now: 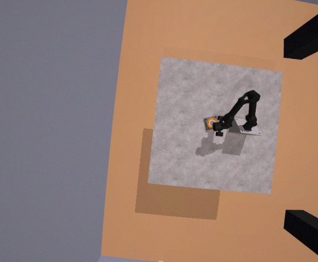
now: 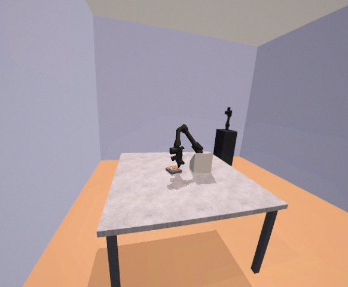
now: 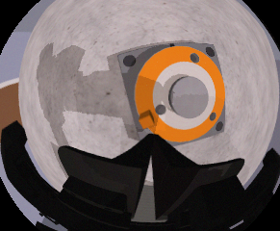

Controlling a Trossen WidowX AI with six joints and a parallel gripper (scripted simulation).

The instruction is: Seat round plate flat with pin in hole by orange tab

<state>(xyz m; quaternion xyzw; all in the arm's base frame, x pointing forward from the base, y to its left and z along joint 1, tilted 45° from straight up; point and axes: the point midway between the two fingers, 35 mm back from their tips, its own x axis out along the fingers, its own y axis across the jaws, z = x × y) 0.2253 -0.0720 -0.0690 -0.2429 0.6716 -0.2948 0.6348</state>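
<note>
Right now my gripper tip is 3 cm short of the round plate, 1 cm to the left of it and 1 cm above it. The rest, counted from my gripper tip: grey square base 4 cm ahead, 3 cm to the right, 2 cm below.
</note>
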